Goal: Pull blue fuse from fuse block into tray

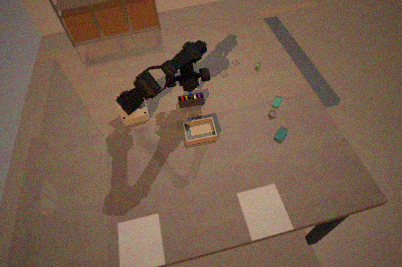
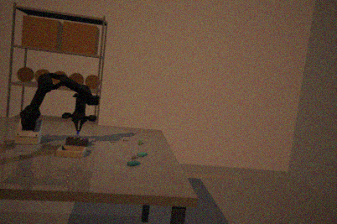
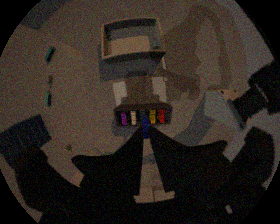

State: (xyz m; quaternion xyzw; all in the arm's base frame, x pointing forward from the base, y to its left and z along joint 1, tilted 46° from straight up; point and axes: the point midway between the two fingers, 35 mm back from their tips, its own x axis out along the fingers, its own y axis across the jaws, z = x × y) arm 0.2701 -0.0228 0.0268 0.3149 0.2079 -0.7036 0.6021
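My gripper tip is 180 mm to the left of the tray, 80 mm above it and 20 mm past it. From my gripper tip the other things lie so: blue fuse 10 mm below.
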